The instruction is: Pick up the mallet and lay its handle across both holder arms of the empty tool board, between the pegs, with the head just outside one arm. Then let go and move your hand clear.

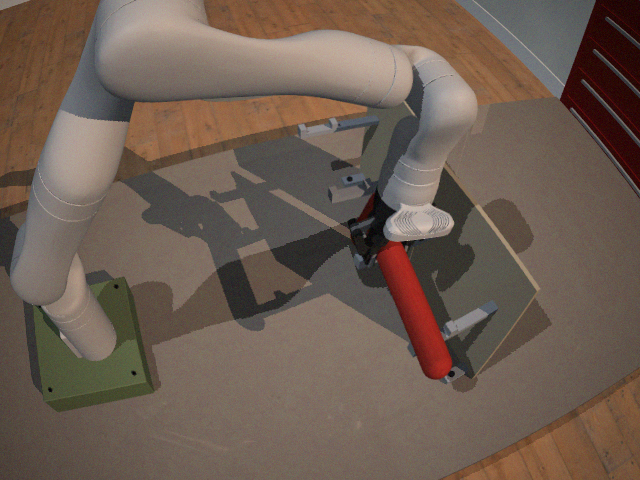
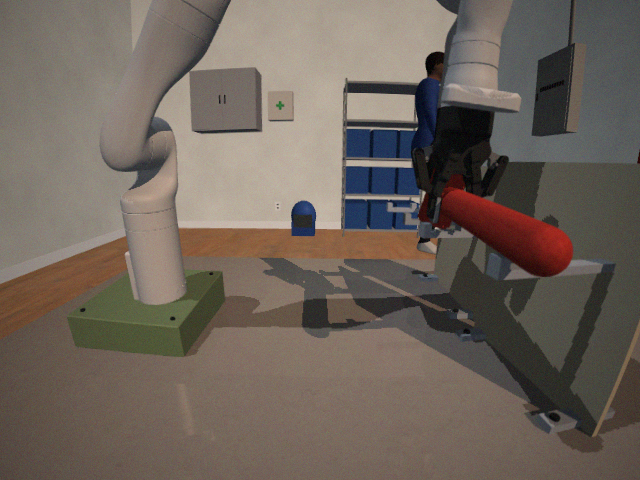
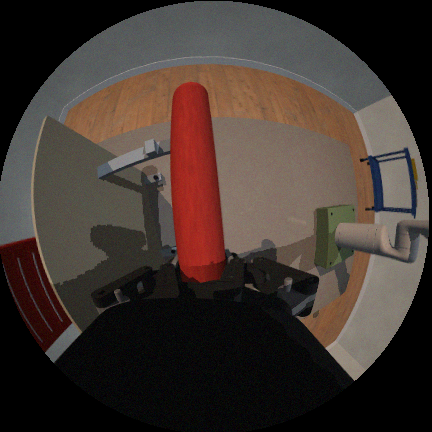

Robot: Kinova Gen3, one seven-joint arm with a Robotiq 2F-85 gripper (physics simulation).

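Where they show: gripper, fingertip midpoint: (image 1: 383, 258) (image 2: 449, 223) (image 3: 203, 259); arm's base, link origin: (image 1: 95, 338) (image 2: 163, 292) (image 3: 340, 234).
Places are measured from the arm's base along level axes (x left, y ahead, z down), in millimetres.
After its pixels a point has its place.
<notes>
My gripper (image 1: 373, 249) {x -105, y 499, z -161 mm} (image 2: 445, 206) {x -105, y 499, z -161 mm} (image 3: 203, 259) {x -105, y 499, z -161 mm} is shut on the red mallet's handle (image 1: 413, 310) {x -219, y 484, z -203 mm} (image 2: 501, 227) {x -264, y 472, z -189 mm} (image 3: 196, 185) {x -180, y 494, z -207 mm}, close to the head. The mallet's head (image 1: 366, 208) {x -57, y 484, z -229 mm} is mostly hidden behind the gripper, on the side away from the handle's free end. The handle runs along the tool board (image 1: 480, 258) {x -173, y 633, z -185 mm} (image 2: 594, 217) {x -211, y 637, z -192 mm} (image 3: 65, 200) {x -195, y 635, z -212 mm} and crosses its near holder arm (image 1: 470, 319) {x -246, y 585, z -146 mm} (image 2: 573, 267) {x -254, y 574, z -145 mm} (image 3: 125, 162) {x -239, y 585, z -146 mm}, seemingly between the pegs; contact is unclear. The other holder arm's tip (image 1: 360, 262) {x -96, y 466, z -156 mm} (image 2: 427, 229) {x -95, y 469, z -150 mm} shows below the gripper; its pegs are mostly hidden.
A second board (image 1: 385, 116) {x 184, y 647, z -167 mm} stands beyond, with holder arms (image 1: 315, 130) {x 214, y 517, z -139 mm} (image 1: 343, 193) {x 50, y 502, z -139 mm} sticking out. Dark-holed feet (image 1: 450, 374) {x -264, y 601, z 52 mm} (image 2: 558, 421) {x -270, y 605, z 55 mm} sit at the tool board's base. The robot's green base block (image 1: 103, 377) {x -80, y -1, z 6 mm} (image 2: 124, 335) {x -103, y -25, z 34 mm} (image 3: 325, 220) {x -64, y 82, z 19 mm} stands opposite. A red drawer cabinet (image 1: 610, 77) (image 3: 30, 295) is behind the boards.
</notes>
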